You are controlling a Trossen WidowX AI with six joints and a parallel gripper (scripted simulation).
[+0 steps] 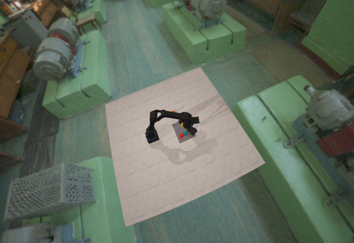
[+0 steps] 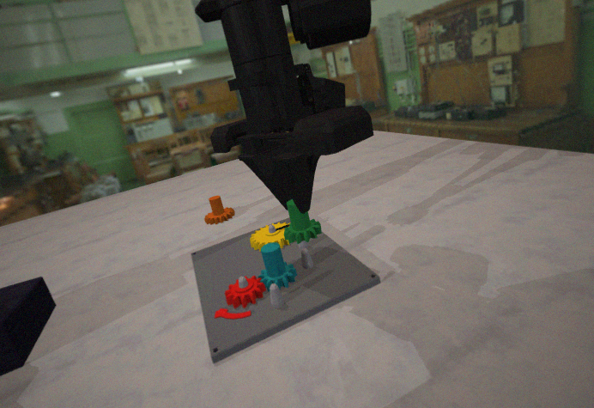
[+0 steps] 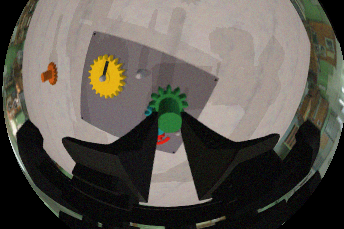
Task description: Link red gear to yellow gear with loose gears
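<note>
Now: the teal gear 40 mm behind my gripper tip and 50 mm below it. Also, from my gripper tip: yellow gear 90 mm to the left, 60 mm below; red gear 80 mm behind, 60 mm below; green gear 10 mm below.
</note>
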